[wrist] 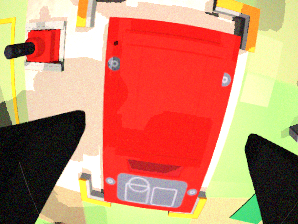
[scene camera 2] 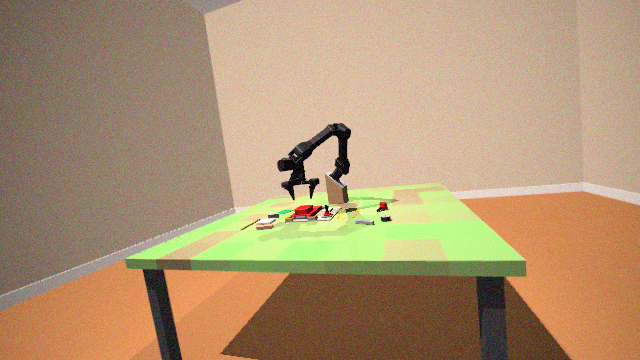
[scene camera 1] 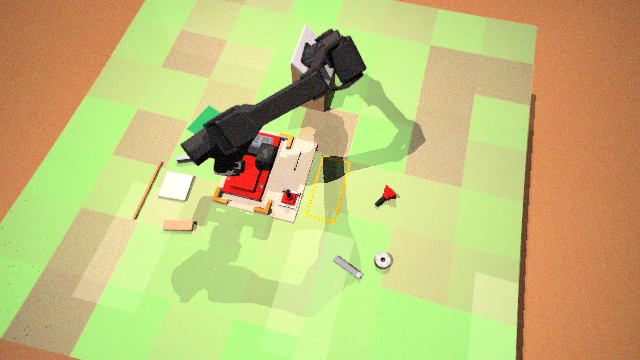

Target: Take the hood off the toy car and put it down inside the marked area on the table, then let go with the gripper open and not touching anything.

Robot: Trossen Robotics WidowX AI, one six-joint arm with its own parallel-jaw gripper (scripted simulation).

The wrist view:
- my gripper
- red hood
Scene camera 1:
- my gripper
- white tile
